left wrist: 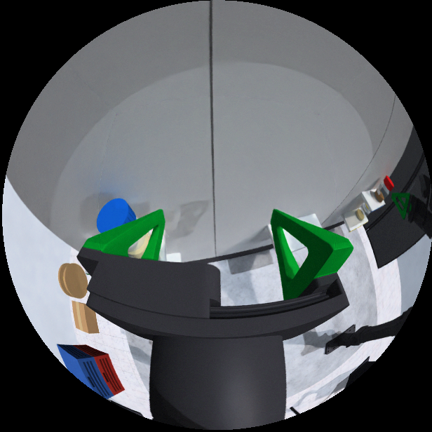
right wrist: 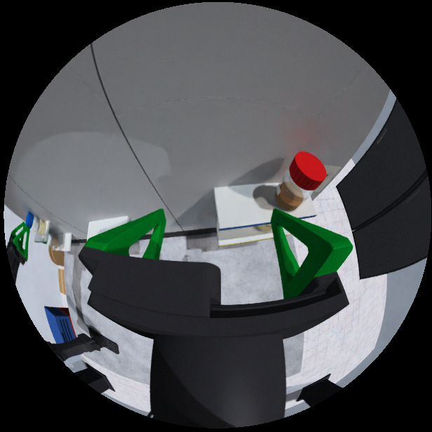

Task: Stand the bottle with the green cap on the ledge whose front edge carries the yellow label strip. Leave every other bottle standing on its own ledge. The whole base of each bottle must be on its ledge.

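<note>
No green cap shows in either view. My left gripper (left wrist: 217,215) is open and empty; its left finger partly covers a blue-capped bottle (left wrist: 116,215) (right wrist: 30,219). My right gripper (right wrist: 218,214) is open and empty, in front of two stacked white ledges. A red-capped bottle (right wrist: 307,171) (left wrist: 389,182) stands on the upper ledge (right wrist: 237,202) (left wrist: 367,200), which has a blue strip, behind the right finger. The lower ledge (right wrist: 227,237) (left wrist: 351,221) carries the yellow strip (right wrist: 232,243); a tan-filled item (right wrist: 263,228) (left wrist: 360,214) on it is mostly hidden in the right wrist view.
Another white ledge (right wrist: 107,225) stands against the grey wall (right wrist: 215,135) (left wrist: 250,135), left of the stacked ledges. Wooden pieces (left wrist: 73,281) (left wrist: 85,317) and a blue and red box (left wrist: 92,372) (right wrist: 60,325) lie left. A large dark panel (right wrist: 395,220) stands right.
</note>
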